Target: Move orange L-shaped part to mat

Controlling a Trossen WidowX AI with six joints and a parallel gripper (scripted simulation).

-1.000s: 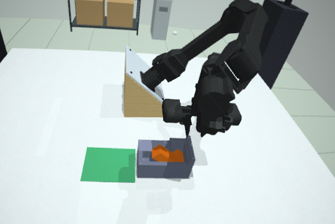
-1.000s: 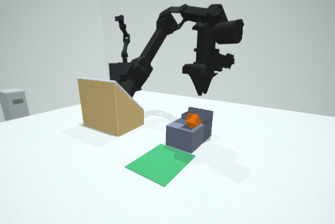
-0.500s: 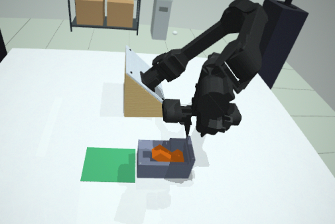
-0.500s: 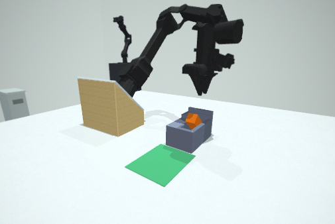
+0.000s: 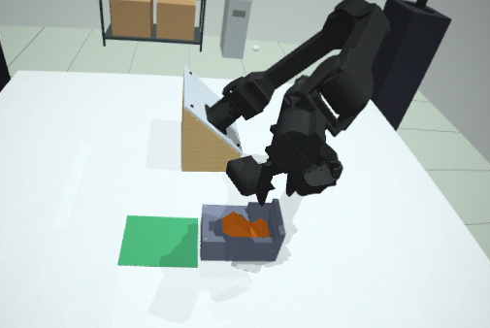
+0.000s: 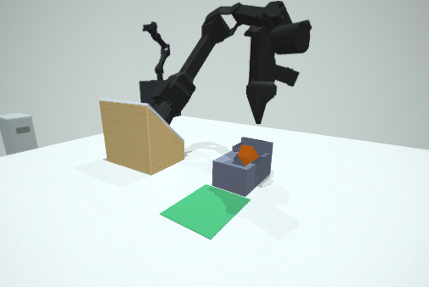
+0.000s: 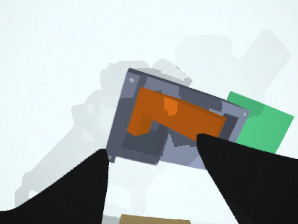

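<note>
My gripper tip is 100 mm above the orange L-shaped part, 20 mm to the left of it and 10 mm past it. The rest, counted from my gripper tip: green mat 200 mm to the right, 160 mm below, 30 mm behind.
</note>
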